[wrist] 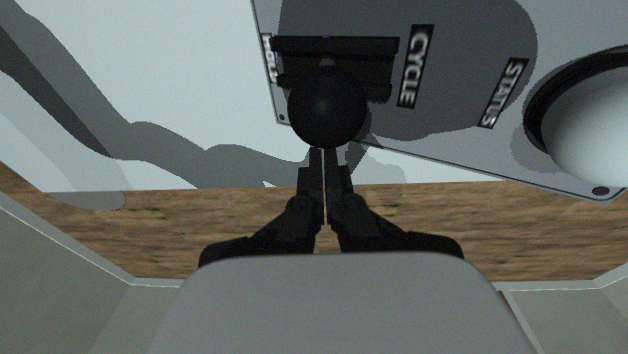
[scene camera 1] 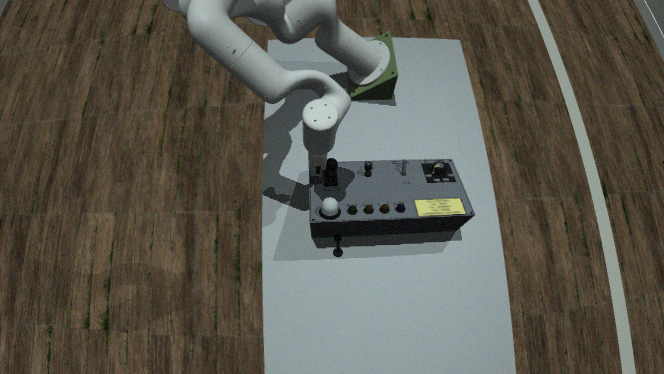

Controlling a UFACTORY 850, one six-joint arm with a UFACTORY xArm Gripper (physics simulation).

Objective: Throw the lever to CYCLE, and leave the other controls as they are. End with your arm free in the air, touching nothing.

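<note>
The lever's black ball knob (scene camera 1: 331,164) (wrist: 327,107) stands above its dark slot at the left end of the control box. In the wrist view the slot runs between the HOLD label (wrist: 269,59) and the CYCLE label (wrist: 415,66), and the knob appears over the slot's middle part. In the scene view the knob appears at the slot's far end, away from CYCLE. My gripper (scene camera 1: 318,171) (wrist: 322,164) is shut and empty, beside the knob at the box's left edge. Its fingertips appear very close to the knob; whether they touch is unclear.
The grey control box (scene camera 1: 390,191) (wrist: 480,25) carries a white dome (scene camera 1: 330,206) (wrist: 590,122), several small round buttons, a small black-knobbed control (scene camera 1: 368,166), a toggle (scene camera 1: 404,168), a rotary control (scene camera 1: 440,170) and a yellow label (scene camera 1: 440,206). A black-knobbed part (scene camera 1: 338,252) projects from its front.
</note>
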